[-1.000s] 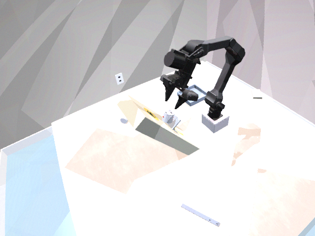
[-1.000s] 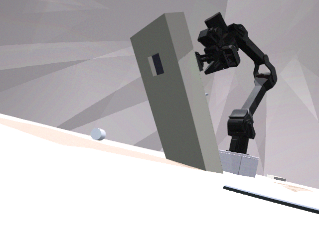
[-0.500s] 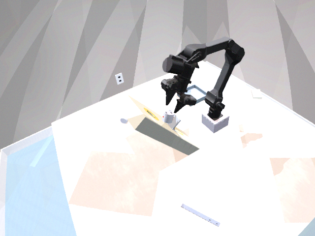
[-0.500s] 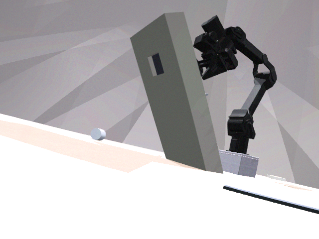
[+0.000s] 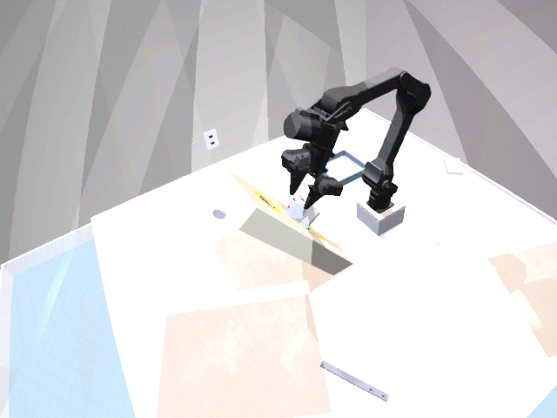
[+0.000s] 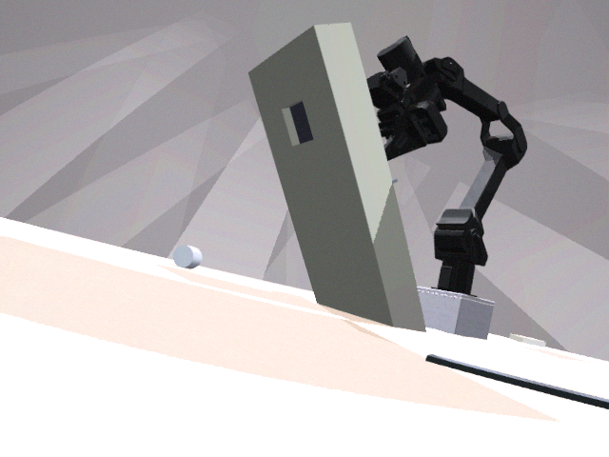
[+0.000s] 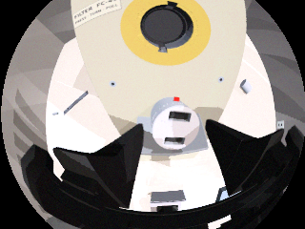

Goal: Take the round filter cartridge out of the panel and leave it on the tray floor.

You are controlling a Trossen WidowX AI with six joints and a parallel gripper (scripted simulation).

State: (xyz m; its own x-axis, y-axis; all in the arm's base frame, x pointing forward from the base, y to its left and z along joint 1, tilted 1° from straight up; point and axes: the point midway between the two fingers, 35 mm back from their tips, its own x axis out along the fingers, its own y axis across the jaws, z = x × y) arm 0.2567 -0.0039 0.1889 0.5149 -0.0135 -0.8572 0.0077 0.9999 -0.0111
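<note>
Now: the grey hatch flap 1 cm behind my gripper tip and 6 cm below it. The rest, counted from my gripper tip: round filter cartridge: 1 cm below; service panel: 5 cm ahead, 4 cm below; blue tray: 34 cm behind, 28 cm to the right, 22 cm below.
</note>
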